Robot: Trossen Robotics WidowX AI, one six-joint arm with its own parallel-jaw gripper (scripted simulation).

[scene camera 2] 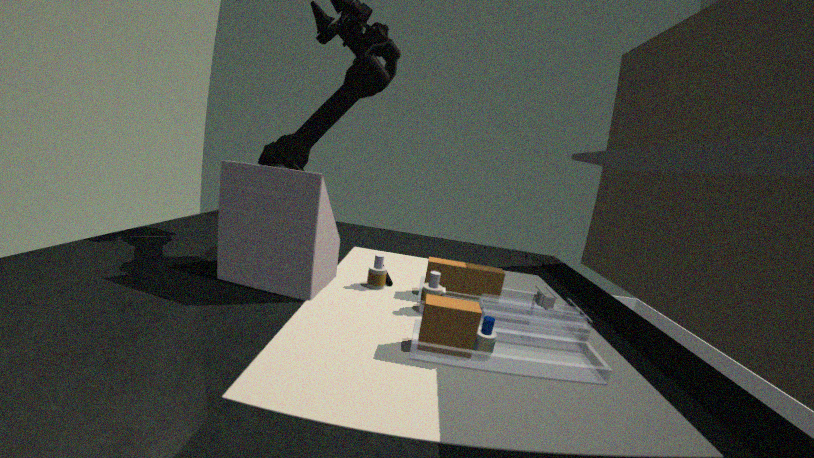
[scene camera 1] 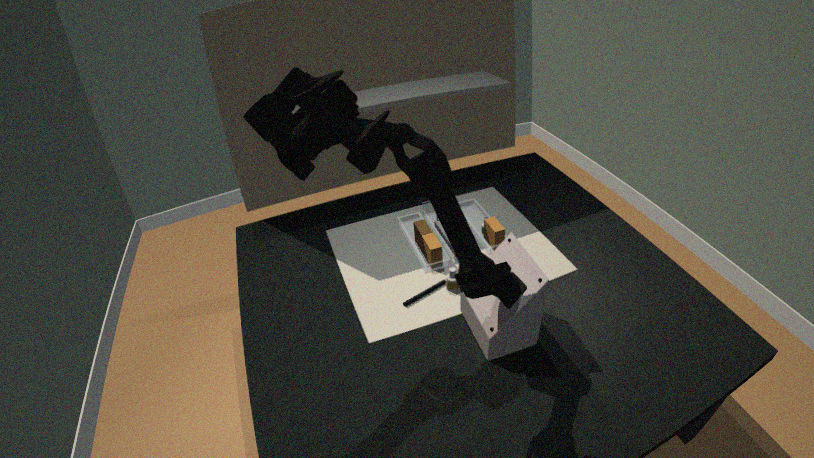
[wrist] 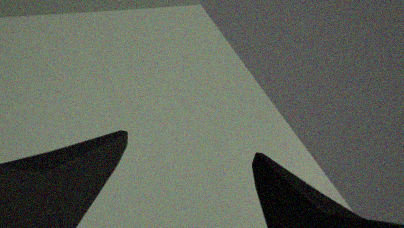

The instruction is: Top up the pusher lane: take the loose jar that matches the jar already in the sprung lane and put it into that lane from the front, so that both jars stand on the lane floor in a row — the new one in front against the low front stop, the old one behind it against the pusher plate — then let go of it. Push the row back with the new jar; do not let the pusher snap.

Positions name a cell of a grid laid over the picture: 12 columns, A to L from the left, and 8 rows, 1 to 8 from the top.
Labels:
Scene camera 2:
orange box: H5
orange box: G6
orange box: G5
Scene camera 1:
my gripper: F2
shelf: F2
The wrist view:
my gripper: F6

